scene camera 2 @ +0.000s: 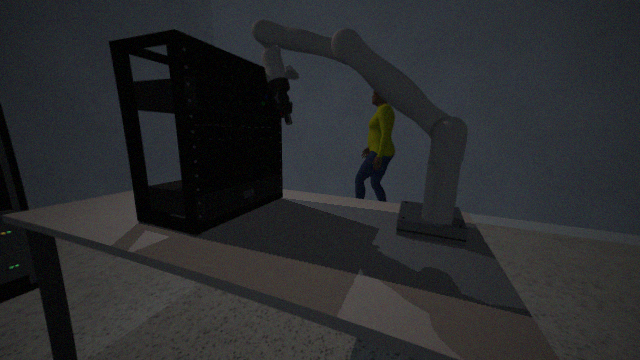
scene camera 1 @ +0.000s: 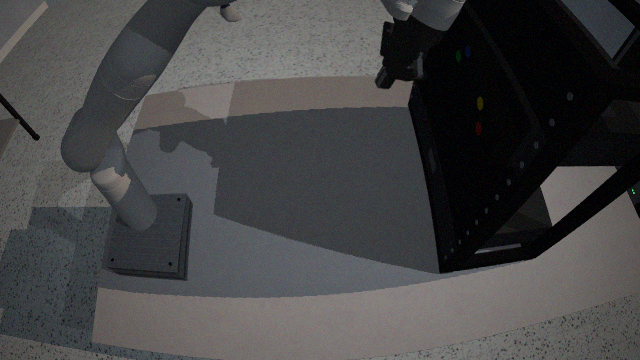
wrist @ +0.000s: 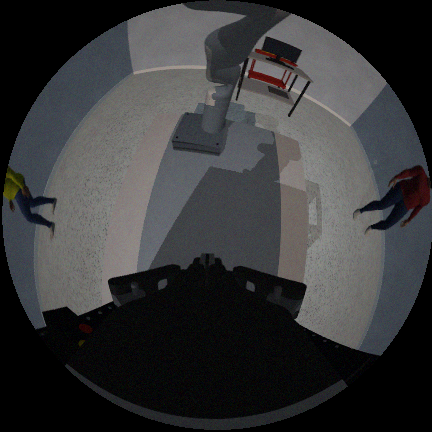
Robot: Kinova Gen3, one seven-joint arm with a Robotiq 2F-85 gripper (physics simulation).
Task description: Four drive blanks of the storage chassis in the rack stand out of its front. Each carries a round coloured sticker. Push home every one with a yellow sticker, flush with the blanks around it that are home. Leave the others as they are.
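The dark storage chassis [scene camera 1: 452,165] stands in the black rack [scene camera 1: 450,263] [scene camera 2: 189,165]. On its front, in scene camera 1, a green sticker [scene camera 1: 458,56] and a blue sticker [scene camera 1: 467,51] sit side by side at the far part. Nearer are a yellow sticker [scene camera 1: 480,103] and a red sticker [scene camera 1: 478,128]. The green sticker [scene camera 2: 263,103] shows faintly in scene camera 2. The wrist view shows the red sticker [wrist: 85,328] and yellow sticker [wrist: 81,343] at lower left. My gripper [scene camera 1: 384,81] [scene camera 2: 288,121] [wrist: 207,261] is shut and empty, pointing down just before the rack's far front. The blanks' depths are too dark to tell.
The arm's base plate [scene camera 1: 150,245] [scene camera 2: 432,230] [wrist: 197,135] is bolted to the table [scene camera 1: 280,325] [scene camera 2: 240,267]. A person in yellow [scene camera 2: 382,132] [wrist: 15,185] and one in red [wrist: 415,187] stand beyond it. A desk with a monitor [wrist: 281,50] stands behind the arm.
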